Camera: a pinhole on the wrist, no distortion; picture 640 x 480 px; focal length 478.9 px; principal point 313.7 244.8 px. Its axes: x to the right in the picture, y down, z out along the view. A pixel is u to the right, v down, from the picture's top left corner.
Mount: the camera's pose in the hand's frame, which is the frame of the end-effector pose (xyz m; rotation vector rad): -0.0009 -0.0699 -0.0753 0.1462 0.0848 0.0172
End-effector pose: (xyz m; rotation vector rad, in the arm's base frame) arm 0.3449 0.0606 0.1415 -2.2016 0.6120 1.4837
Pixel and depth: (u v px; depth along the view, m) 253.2 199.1 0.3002
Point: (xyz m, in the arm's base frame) 0.2567 0.3021 0.0905
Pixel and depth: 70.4 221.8 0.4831
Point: 0.0582 0.4589 0.2026
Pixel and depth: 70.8 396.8 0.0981
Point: 0.3390 0.1274 0.1757
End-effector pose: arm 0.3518 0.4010 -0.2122 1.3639 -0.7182 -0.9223
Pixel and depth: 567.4 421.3 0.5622
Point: 0.1044 -0.1355 -0.1340
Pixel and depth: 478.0 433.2 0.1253
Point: 0.3270 0.3313 -0.2496
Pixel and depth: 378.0 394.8 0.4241
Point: 0.0859 0.1471 -0.1833
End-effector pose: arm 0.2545 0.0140 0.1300 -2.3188 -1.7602 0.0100
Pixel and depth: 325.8 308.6 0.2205
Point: 0.1711 0.0803 0.0046
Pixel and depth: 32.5 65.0 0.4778
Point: -0.1748 -0.0607 -0.2238
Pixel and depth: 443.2 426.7 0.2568
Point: 0.2441 0.1342 -0.0379
